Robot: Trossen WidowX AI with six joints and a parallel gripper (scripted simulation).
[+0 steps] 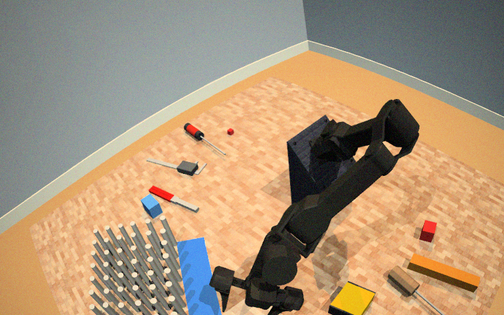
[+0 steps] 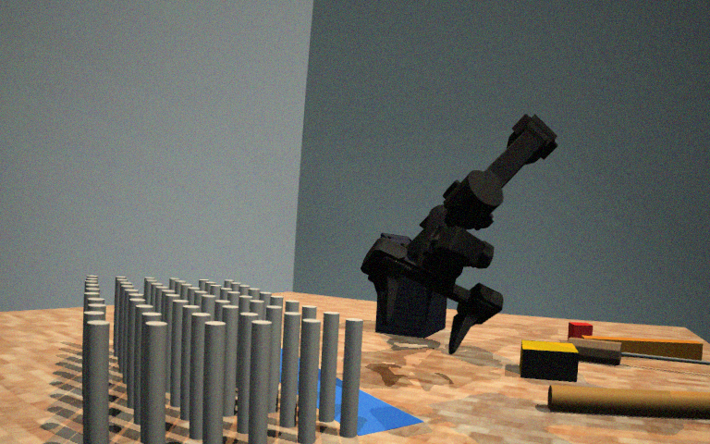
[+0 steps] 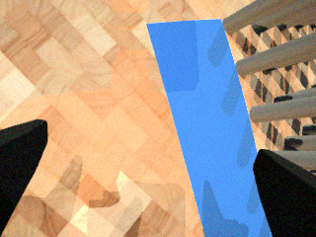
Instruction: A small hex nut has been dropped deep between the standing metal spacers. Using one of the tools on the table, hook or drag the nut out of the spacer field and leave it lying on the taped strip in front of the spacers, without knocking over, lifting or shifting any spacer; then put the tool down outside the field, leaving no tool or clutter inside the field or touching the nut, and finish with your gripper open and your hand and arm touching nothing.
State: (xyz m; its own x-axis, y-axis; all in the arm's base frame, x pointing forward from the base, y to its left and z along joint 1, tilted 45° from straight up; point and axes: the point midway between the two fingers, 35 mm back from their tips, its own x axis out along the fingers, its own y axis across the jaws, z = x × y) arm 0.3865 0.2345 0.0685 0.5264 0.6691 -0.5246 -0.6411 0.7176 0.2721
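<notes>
Now: gripper tip 34 cm past the hook tool, 28 cm to the right of it and 6 cm above it. The rest, counted from my gripper tip: orange bar 44 cm behind, 25 cm to the left, 5 cm below; blue taped strip 4 cm ahead, 15 cm to the right, 7 cm below; yellow block 21 cm behind, 12 cm to the left, 5 cm below.
</notes>
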